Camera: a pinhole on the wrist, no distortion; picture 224 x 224 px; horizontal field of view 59.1 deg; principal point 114.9 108.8 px. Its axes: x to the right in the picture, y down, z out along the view. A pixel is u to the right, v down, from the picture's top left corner.
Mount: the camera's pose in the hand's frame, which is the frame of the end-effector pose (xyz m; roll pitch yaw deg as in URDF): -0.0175 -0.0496 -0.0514 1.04 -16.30 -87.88
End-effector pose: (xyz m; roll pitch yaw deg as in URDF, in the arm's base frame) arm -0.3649 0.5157 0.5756 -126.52 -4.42 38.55
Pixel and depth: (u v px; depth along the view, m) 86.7 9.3 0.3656
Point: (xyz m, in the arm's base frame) -0.6227 0.5274 0.3159
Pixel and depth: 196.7 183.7 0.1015
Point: -0.4020 0.5918 0.5904
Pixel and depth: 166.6 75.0 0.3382
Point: -0.5845 0.6781 0.4270
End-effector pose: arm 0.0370 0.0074 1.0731 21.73 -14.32 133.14
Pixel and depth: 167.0 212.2 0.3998
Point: 0.0898 0.1898 1.4368
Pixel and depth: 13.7 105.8 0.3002
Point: 0.0318 -0.1291 1.3035
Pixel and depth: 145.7 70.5 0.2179
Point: 0.1652 -0.0080 1.1987
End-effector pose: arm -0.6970 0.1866 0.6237 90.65 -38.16 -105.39
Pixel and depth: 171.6 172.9 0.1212
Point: -0.7811 0.1629 0.5978
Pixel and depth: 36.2 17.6 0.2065
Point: -0.7768 0.3600 0.6128
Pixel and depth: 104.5 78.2 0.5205
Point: -1.0791 0.4576 0.6429
